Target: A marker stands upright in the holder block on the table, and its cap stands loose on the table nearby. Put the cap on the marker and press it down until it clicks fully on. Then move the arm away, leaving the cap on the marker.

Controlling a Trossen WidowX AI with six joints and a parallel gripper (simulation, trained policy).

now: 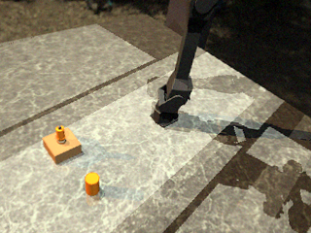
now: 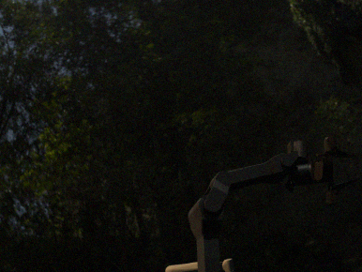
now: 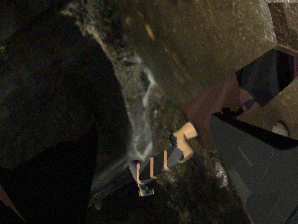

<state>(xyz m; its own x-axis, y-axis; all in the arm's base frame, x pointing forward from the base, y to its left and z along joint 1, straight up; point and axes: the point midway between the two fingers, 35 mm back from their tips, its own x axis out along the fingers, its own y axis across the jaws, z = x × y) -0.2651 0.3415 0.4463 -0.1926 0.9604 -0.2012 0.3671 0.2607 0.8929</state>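
My gripper tip is 580 mm short of the orange cap, 280 mm to the left of it and 420 mm above it. Also, from my gripper tip: orange marker 580 mm ahead, 430 mm to the right, 380 mm below.
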